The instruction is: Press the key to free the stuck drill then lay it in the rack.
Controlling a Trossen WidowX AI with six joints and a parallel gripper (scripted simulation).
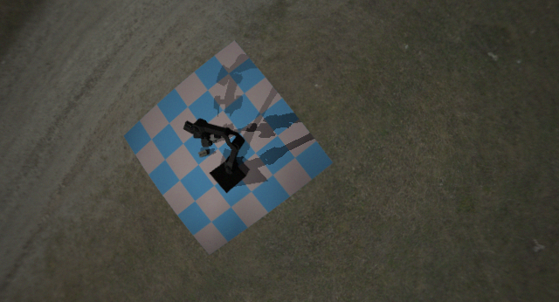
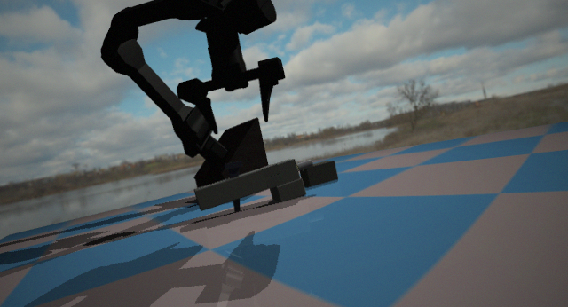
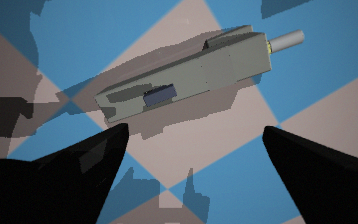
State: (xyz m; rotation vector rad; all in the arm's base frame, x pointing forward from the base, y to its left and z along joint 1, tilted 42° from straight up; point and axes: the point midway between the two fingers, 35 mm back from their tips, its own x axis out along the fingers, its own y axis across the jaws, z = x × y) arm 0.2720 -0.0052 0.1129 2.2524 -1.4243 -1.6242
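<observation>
Now: the yellow drill 9 cm below my gripper tip, 6 cm to the left of it and 1 cm ahead of it. Round my gripper tip: small dark blue key (9 cm below, 2 cm to the right, 2 cm behind); long grey housing (10 cm below, 1 cm behind).
</observation>
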